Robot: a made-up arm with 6 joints.
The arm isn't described. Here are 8 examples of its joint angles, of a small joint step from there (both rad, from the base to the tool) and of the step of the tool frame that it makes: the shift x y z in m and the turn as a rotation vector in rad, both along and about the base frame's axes.
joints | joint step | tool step
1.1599 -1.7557 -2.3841 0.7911 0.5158 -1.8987 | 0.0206 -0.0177 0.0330 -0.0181 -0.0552 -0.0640 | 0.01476 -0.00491 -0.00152 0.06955 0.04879 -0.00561
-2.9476 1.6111 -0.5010 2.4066 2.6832 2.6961 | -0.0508 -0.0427 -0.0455 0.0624 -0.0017 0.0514 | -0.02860 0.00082 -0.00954 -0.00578 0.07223 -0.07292
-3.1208 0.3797 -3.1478 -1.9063 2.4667 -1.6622 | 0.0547 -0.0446 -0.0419 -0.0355 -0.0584 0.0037 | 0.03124 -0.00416 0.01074 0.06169 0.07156 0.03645
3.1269 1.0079 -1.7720 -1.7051 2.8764 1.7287 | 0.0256 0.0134 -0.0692 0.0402 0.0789 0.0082 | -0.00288 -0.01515 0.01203 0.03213 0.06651 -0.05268
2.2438 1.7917 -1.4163 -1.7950 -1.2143 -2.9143 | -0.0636 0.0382 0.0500 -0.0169 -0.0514 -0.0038 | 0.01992 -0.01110 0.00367 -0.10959 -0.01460 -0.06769
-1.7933 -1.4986 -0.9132 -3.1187 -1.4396 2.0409 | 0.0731 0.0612 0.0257 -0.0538 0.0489 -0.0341 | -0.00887 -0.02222 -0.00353 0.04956 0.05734 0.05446
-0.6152 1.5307 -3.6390 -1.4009 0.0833 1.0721 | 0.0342 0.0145 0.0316 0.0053 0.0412 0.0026 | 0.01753 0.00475 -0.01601 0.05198 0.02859 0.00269
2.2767 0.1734 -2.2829 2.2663 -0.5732 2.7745 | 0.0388 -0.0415 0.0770 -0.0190 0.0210 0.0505 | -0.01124 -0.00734 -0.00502 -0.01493 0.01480 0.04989
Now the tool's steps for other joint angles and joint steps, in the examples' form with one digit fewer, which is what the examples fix.
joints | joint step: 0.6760 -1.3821 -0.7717 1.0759 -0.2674 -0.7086 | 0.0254 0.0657 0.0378 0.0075 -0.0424 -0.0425
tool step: 0.0254 0.0203 -0.0158 -0.0651 0.0683 -0.0286
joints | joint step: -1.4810 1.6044 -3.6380 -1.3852 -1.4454 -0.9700 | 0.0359 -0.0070 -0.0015 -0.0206 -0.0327 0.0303
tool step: 0.0120 0.0070 0.0001 0.0119 0.0338 0.0615
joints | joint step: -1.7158 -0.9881 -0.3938 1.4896 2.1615 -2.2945 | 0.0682 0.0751 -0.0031 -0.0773 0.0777 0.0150
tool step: 0.0119 0.0040 -0.0178 0.1002 0.0564 0.1612
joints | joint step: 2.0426 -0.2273 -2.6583 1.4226 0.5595 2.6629 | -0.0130 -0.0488 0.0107 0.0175 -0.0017 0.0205
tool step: 0.0117 -0.0226 0.0003 0.0196 0.0225 0.0202
